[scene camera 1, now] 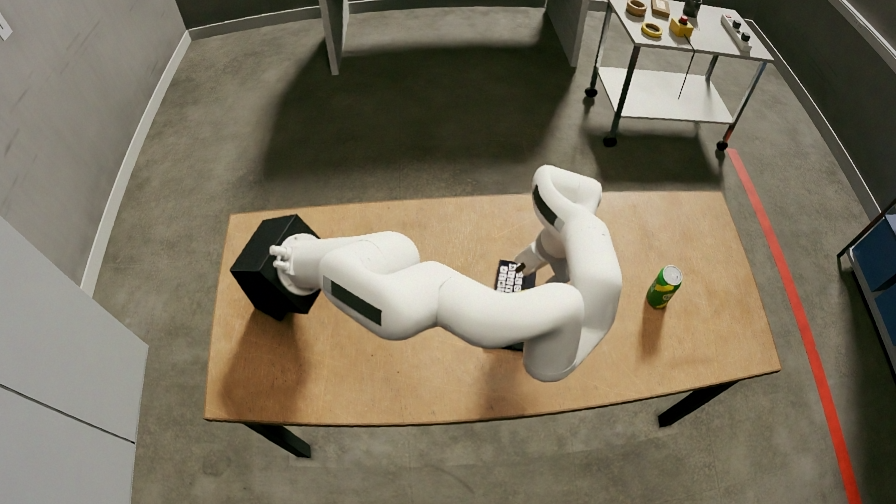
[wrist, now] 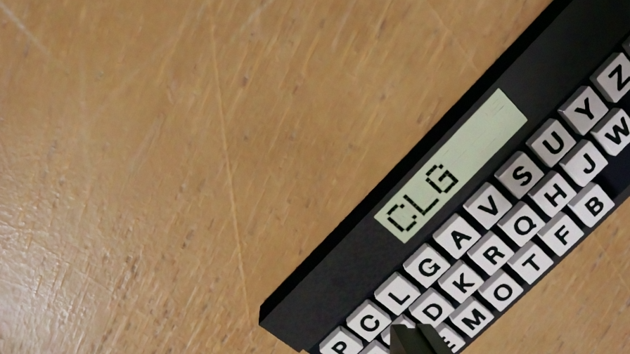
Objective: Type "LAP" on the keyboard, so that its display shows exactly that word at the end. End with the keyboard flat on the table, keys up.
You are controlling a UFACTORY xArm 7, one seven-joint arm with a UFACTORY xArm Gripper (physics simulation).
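Note:
The black keyboard (scene camera 1: 506,275) (wrist: 325,295) lies keys up on the table, partly hidden under the arm in the scene view. Its display (wrist: 487,132) reads "CLG" in the wrist view. The L key (wrist: 398,296), the A key (wrist: 460,237) and, at the bottom edge, the P key (wrist: 341,346) show there. The left-arrow symbol does not show. My gripper (scene camera 1: 520,268) (wrist: 413,328) is shut and empty. Its dark fingertips appear over the keys below D, between a half-hidden key and the E key (wrist: 449,340). Their height over the keys is hard to tell.
A green can (scene camera 1: 663,288) stands on the wooden table (scene camera 1: 401,382) right of the arm. The arm's black base block (scene camera 1: 260,260) is at the left end. A white wheeled cart (scene camera 1: 708,50) with small items stands beyond the table.

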